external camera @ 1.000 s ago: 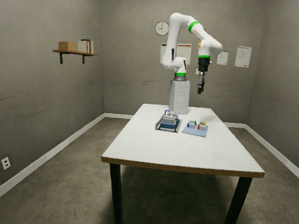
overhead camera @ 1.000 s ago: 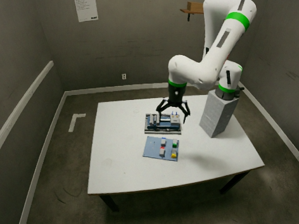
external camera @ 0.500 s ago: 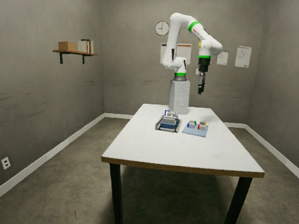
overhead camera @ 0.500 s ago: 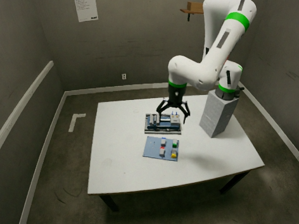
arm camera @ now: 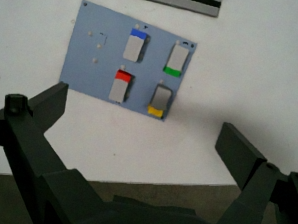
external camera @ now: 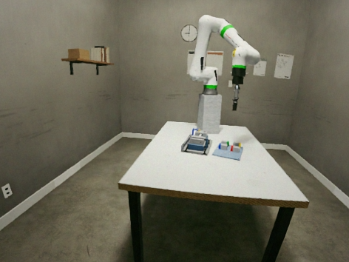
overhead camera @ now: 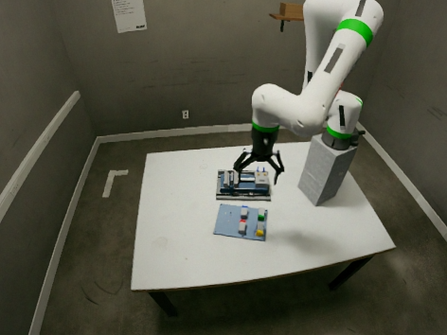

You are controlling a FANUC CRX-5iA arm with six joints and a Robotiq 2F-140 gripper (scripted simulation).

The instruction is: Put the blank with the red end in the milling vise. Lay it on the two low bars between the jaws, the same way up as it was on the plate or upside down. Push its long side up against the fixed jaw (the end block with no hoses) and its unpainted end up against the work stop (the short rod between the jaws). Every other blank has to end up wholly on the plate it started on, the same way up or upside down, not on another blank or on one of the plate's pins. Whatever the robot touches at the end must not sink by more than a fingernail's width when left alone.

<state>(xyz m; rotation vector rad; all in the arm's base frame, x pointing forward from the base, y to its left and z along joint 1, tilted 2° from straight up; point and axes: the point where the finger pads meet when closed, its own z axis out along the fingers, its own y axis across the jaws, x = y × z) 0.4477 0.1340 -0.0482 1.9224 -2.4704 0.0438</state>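
Now: hand 5 cm short of the red-ended blank, 3 cm to the right of it and 29 cm above it. Also, from my hand: yellow-ended blank: 3 cm behind, 6 cm to the left, 29 cm below; green-ended blank: 6 cm behind, 2 cm to the right, 29 cm below; blue-ended blank: 2 cm ahead, 5 cm to the right, 29 cm below.
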